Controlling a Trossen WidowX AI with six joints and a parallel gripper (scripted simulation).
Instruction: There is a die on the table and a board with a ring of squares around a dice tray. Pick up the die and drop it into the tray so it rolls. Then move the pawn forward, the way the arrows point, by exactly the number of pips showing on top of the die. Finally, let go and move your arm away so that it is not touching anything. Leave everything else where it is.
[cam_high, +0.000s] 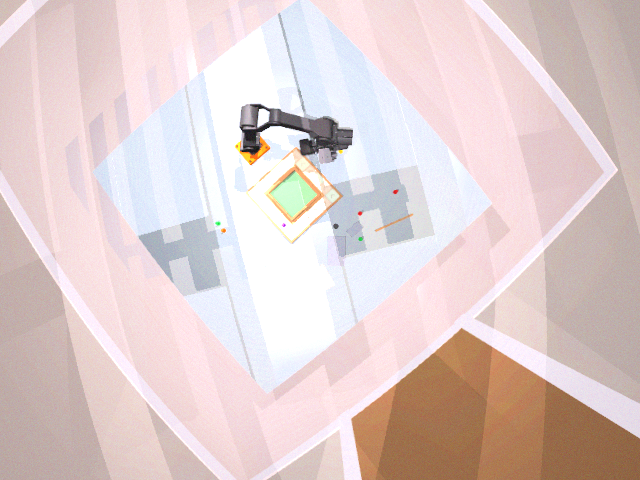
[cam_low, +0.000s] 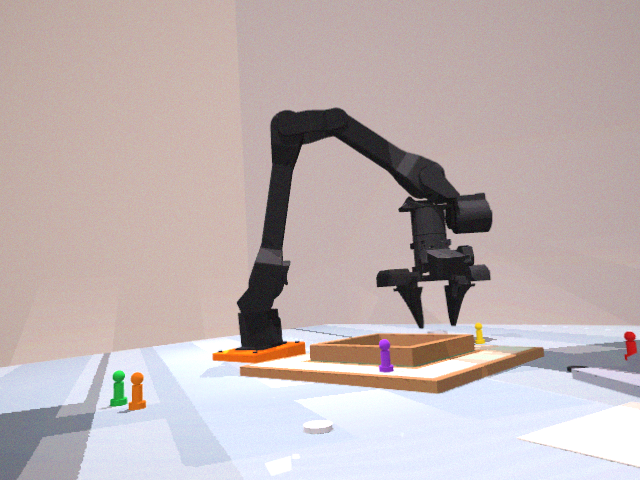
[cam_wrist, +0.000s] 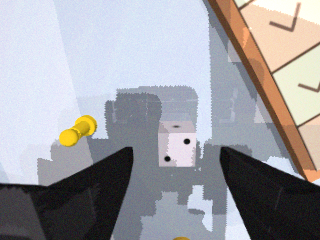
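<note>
My gripper tip is now 2 cm above the white die. From my gripper tip the other things lie so: walled tray (22 cm to the right, 2 cm below, 2 cm ahead); then yellow pawn (5 cm to the left, 5 cm ahead, 2 cm below); then purple pawn (34 cm to the right, 7 cm ahead).
</note>
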